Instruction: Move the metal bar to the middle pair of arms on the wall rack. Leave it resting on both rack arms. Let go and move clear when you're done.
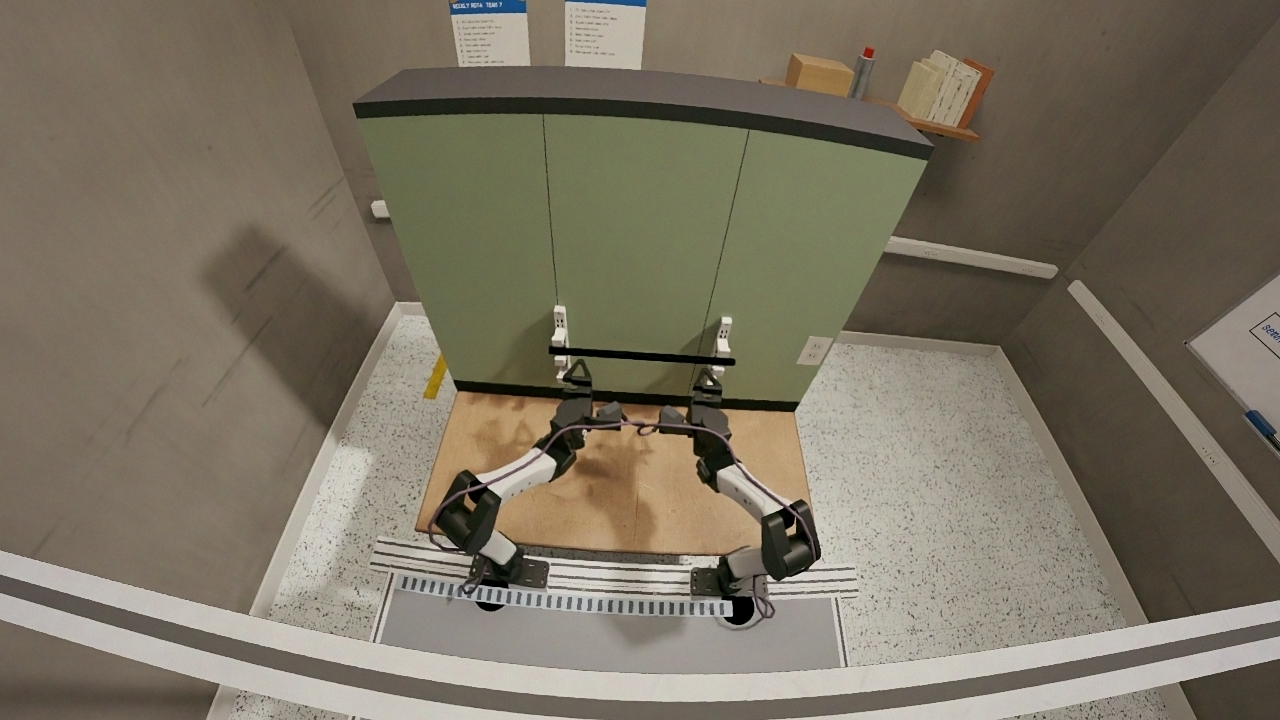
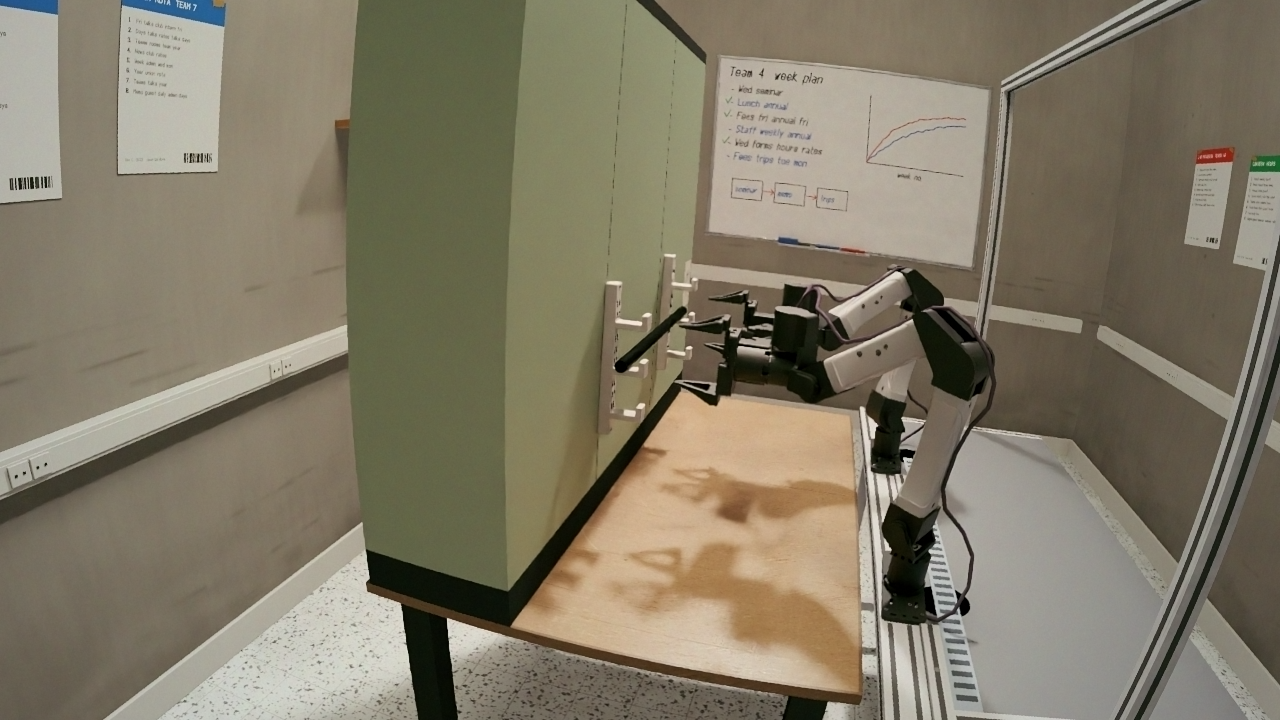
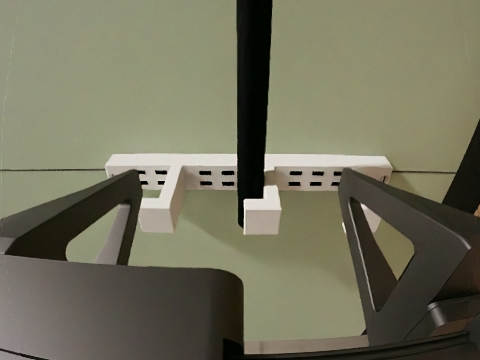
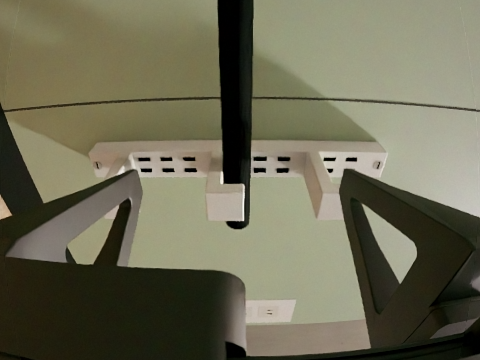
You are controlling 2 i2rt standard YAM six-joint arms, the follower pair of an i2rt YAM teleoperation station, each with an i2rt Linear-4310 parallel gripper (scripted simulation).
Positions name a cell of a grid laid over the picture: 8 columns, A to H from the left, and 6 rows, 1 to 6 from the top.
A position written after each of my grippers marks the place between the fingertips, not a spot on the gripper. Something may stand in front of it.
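My left gripper appears in image 1 (D4), image 2 (E3) and image 3 (E3); it is out of frame in image 4.
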